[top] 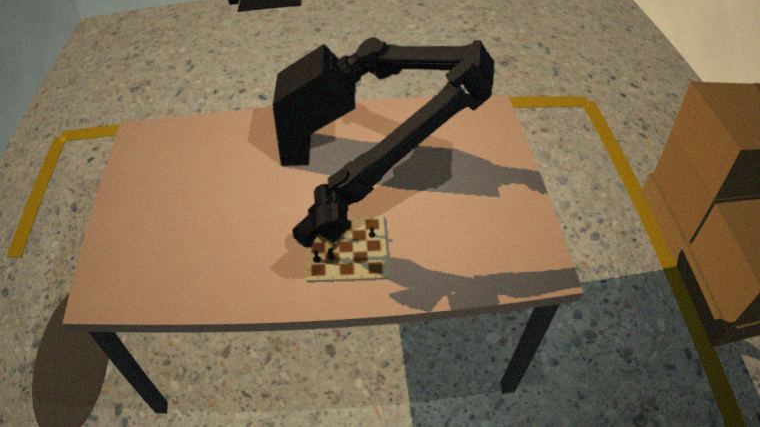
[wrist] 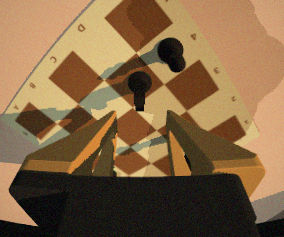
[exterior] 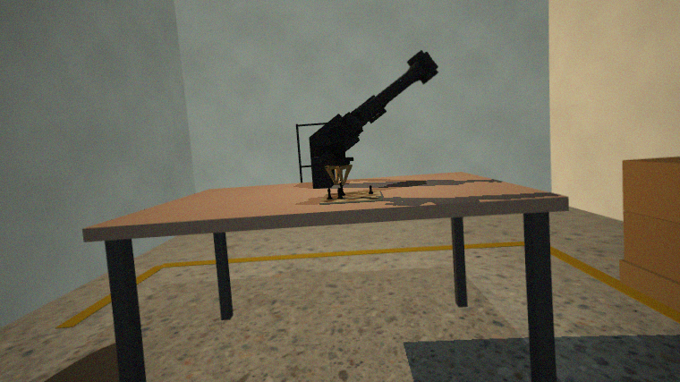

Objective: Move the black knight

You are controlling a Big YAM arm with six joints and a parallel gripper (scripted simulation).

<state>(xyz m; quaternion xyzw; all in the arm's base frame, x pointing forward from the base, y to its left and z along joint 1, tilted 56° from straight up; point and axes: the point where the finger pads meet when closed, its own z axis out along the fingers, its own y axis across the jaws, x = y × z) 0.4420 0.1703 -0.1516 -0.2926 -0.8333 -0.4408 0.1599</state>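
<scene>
My hand is 40 mm to the left of the black chess piece, 40 mm above it and 10 mm short of it. The rest, counted from my hand: chessboard (60 mm below, 40 mm to the left, 30 mm behind); then pawn (110 mm to the left, 70 mm behind, 40 mm below).
</scene>
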